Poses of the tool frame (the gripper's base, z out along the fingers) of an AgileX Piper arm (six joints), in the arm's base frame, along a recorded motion.
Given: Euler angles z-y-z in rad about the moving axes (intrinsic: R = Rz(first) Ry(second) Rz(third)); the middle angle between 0 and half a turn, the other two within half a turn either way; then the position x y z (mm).
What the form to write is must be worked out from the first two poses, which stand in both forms.
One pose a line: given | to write
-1.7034, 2.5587, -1.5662, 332, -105, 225 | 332, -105, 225, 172.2, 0.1, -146.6
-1.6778, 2.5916, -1.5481, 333, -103, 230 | 333, -103, 230, 172.8, 0.7, -148.5
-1.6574, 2.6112, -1.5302, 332, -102, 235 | 332, -102, 235, 173.0, 1.2, -149.6
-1.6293, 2.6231, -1.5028, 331, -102, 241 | 331, -102, 241, 173.3, 1.9, -150.3
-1.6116, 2.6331, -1.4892, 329, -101, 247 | 329, -101, 247, 173.6, 2.3, -150.9
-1.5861, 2.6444, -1.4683, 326, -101, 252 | 326, -101, 252, 174.0, 2.8, -151.6
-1.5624, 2.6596, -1.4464, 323, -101, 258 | 323, -101, 258, 174.2, 3.3, -152.6
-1.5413, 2.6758, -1.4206, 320, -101, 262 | 320, -101, 262, 174.0, 3.9, -153.6
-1.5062, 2.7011, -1.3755, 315, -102, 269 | 315, -102, 269, 173.6, 4.7, -155.2
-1.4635, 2.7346, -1.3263, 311, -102, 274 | 311, -102, 274, 173.2, 5.5, -157.3
